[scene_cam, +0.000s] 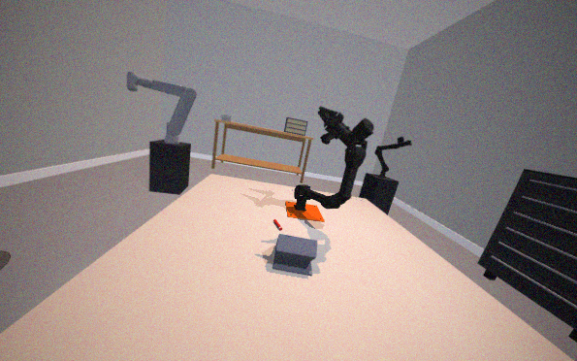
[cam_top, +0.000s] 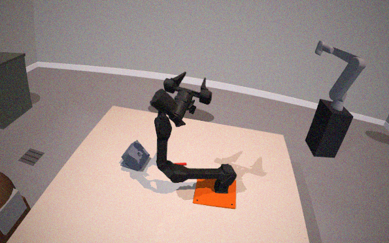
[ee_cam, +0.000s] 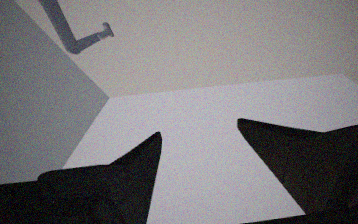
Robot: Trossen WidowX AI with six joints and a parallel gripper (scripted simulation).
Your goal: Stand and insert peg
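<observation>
My gripper tip is 4 cm short of the red peg, 8 cm to the left of it and 53 cm above it. Round my gripper tip: grey sloped panel 26 cm ahead, 6 cm to the right, 50 cm below.
</observation>
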